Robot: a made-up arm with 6 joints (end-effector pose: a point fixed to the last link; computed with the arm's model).
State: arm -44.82 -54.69 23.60 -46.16 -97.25 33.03
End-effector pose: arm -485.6 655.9 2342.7 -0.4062 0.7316 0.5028 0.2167
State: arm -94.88 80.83 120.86 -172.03 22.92 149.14
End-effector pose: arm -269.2 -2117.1 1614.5 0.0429 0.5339 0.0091 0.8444
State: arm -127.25 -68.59 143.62 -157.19 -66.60 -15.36
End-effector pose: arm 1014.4 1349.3 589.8 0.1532 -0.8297 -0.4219 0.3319
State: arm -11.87 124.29 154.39 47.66 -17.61 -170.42
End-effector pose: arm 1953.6 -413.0 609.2 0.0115 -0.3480 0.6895 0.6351
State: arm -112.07 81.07 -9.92 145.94 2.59 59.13
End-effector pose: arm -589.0 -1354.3 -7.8 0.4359 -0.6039 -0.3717 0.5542
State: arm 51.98 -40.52 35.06 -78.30 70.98 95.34
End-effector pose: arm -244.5 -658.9 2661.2 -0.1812 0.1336 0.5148 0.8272
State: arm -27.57 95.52 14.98 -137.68 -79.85 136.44
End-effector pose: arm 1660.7 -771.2 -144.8 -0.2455 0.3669 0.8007 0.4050
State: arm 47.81 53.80 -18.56 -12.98 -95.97 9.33
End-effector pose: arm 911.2 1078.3 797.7 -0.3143 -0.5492 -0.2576 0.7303
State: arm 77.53 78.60 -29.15 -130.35 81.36 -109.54
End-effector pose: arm 460.6 1143.7 263.2 0.0132 -0.0589 0.4954 0.8666
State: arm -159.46 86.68 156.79 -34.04 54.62 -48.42
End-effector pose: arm -1428.1 -383.6 1794.4 -0.6395 0.4819 -0.4489 0.3966
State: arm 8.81 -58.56 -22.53 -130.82 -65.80 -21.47
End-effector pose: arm -430.6 39.0 2221.4 0.0803 0.3568 -0.8978 0.2455
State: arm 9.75 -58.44 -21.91 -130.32 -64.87 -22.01
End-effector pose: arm -432.2 31.7 2228.9 0.0750 0.3576 -0.8973 0.2478
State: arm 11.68 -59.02 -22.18 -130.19 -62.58 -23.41
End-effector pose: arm -435.5 13.9 2222.7 0.0538 0.3676 -0.8936 0.2518
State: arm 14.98 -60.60 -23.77 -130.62 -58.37 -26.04
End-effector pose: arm -438.6 -19.0 2195.8 0.0088 0.3895 -0.8841 0.2581
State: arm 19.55 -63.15 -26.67 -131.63 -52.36 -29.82
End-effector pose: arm -436.5 -66.6 2146.0 -0.0603 0.4200 -0.8656 0.2659
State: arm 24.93 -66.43 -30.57 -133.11 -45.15 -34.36
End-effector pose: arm -424.4 -122.9 2075.3 -0.1471 0.4518 -0.8364 0.2731
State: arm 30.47 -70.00 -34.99 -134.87 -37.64 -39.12
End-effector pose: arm -399.9 -178.2 1990.4 -0.2408 0.4779 -0.7980 0.2770
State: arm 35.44 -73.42 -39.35 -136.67 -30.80 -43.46
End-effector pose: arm -368.4 -223.4 1902.2 -0.3274 0.4947 -0.7562 0.2760
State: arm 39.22 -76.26 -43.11 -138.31 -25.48 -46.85
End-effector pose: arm -338.0 -253.4 1823.8 -0.3956 0.5033 -0.7187 0.2713
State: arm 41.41 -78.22 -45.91 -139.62 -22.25 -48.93
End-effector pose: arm -316.5 -267.7 1765.8 -0.4389 0.5070 -0.6927 0.2656
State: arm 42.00 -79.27 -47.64 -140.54 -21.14 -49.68
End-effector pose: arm -307.4 -269.8 1732.1 -0.4574 0.5089 -0.6807 0.2616
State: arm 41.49 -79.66 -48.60 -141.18 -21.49 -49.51
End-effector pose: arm -307.1 -264.4 1716.7 -0.4592 0.5107 -0.6790 0.2594
